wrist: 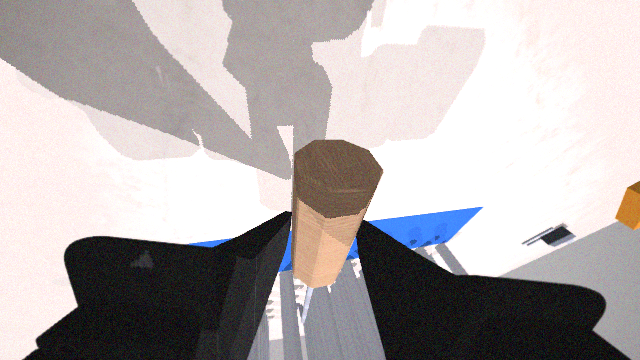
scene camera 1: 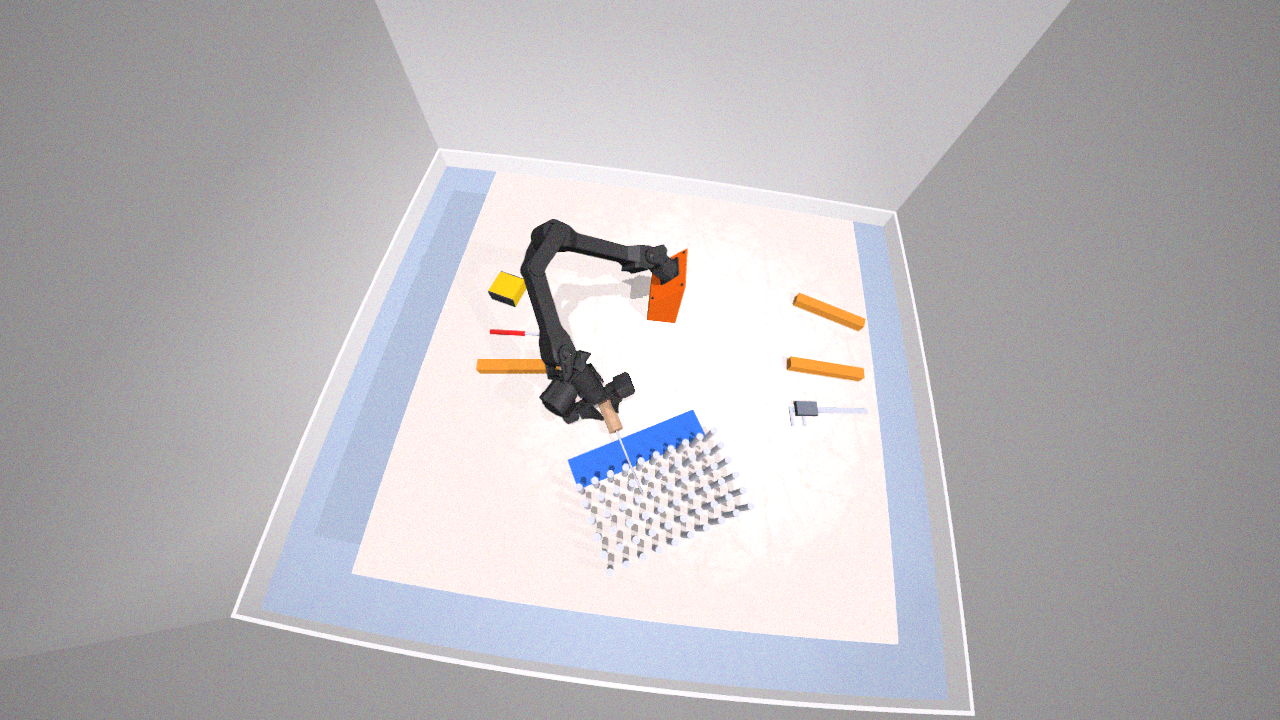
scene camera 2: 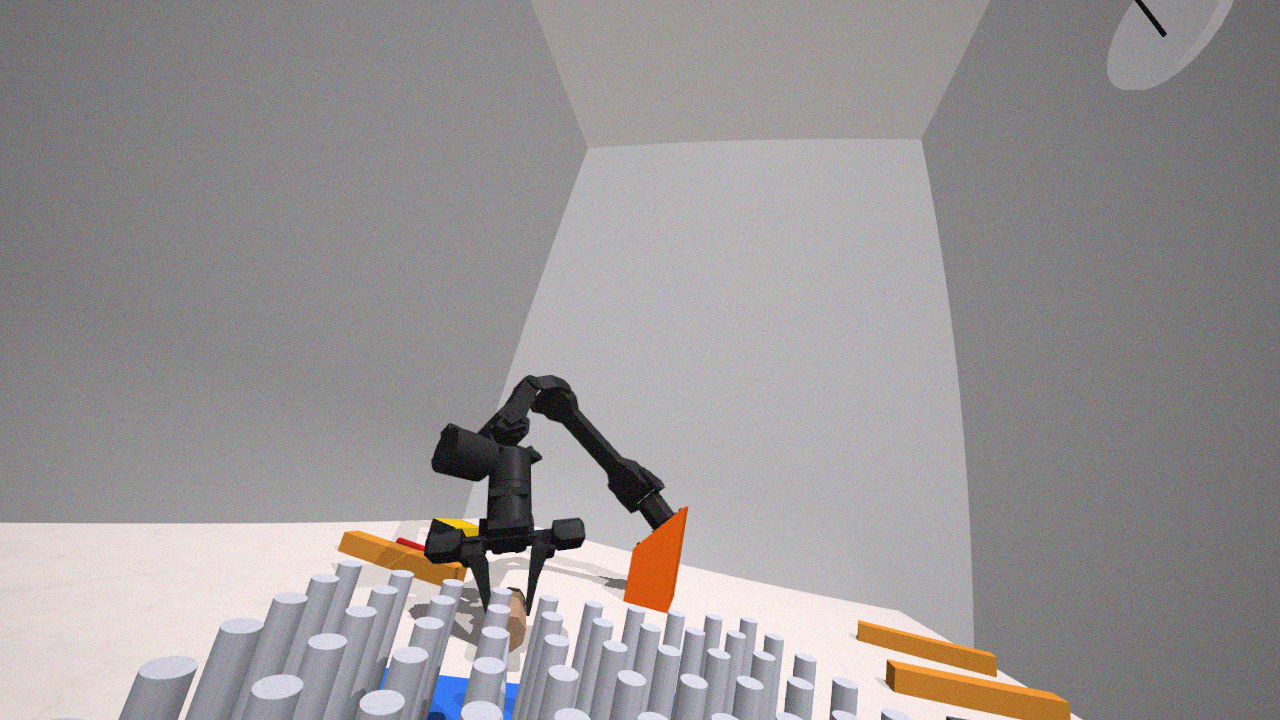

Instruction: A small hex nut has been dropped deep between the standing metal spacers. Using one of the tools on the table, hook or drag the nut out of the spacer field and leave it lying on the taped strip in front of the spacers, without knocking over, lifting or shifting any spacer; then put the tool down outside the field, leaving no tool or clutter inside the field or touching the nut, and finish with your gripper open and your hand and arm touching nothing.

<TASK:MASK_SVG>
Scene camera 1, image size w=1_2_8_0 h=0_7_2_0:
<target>gripper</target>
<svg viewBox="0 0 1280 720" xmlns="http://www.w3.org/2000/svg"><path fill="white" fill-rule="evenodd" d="M629 374L623 372L613 377L613 381L603 387L602 383L604 380L592 363L589 363L588 366L593 371L595 380L589 388L581 391L576 390L579 398L582 398L582 400L576 403L576 400L574 400L562 417L563 422L570 425L579 420L579 415L582 420L594 419L603 421L603 416L594 405L605 401L607 398L610 398L612 407L618 414L619 403L623 400L622 398L635 393L635 388Z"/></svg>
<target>grey sliding tool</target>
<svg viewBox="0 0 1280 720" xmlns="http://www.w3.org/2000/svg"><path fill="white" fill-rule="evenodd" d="M789 406L791 426L795 426L793 412L796 413L796 416L802 416L802 424L805 427L805 416L816 417L819 413L868 413L868 409L818 407L817 401L796 400L794 401L794 406Z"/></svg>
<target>bar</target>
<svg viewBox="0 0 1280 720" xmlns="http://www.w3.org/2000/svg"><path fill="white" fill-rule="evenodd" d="M477 359L476 370L479 374L546 374L545 366L541 359Z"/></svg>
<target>bar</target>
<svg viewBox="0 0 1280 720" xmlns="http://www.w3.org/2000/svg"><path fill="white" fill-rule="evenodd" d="M795 297L793 303L795 307L858 332L864 328L865 318L801 293Z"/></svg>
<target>bar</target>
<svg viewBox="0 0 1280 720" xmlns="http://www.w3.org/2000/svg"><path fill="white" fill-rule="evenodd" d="M787 360L787 371L848 381L860 381L865 378L864 368L792 356Z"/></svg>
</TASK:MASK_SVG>
